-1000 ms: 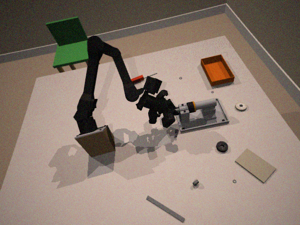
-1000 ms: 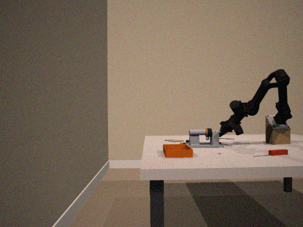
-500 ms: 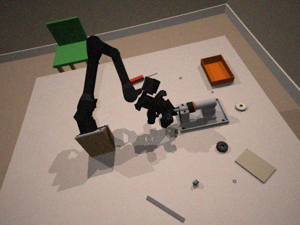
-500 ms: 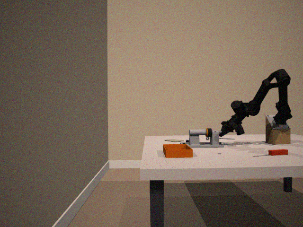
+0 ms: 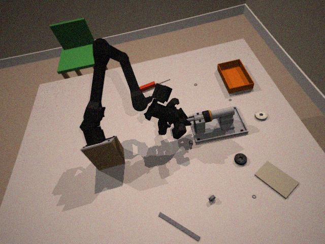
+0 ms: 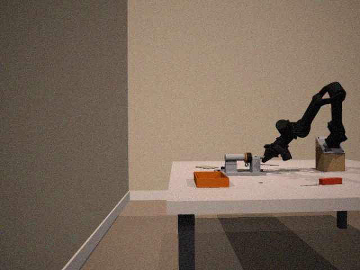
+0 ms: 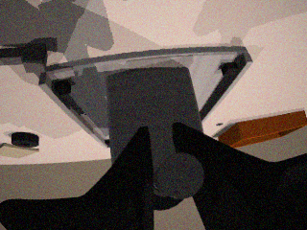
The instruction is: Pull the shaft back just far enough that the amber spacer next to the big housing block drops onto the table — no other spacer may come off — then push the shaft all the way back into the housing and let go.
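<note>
Now: the shaft 4 cm ahead of my gripper tip and 2 cm above it. From my gripper tip the other things lie so: bolt (2 cm behind, 8 cm to the right, 5 cm below); then amber spacer (9 cm ahead, 2 cm above); then black spacer (6 cm ahead, 2 cm above).
</note>
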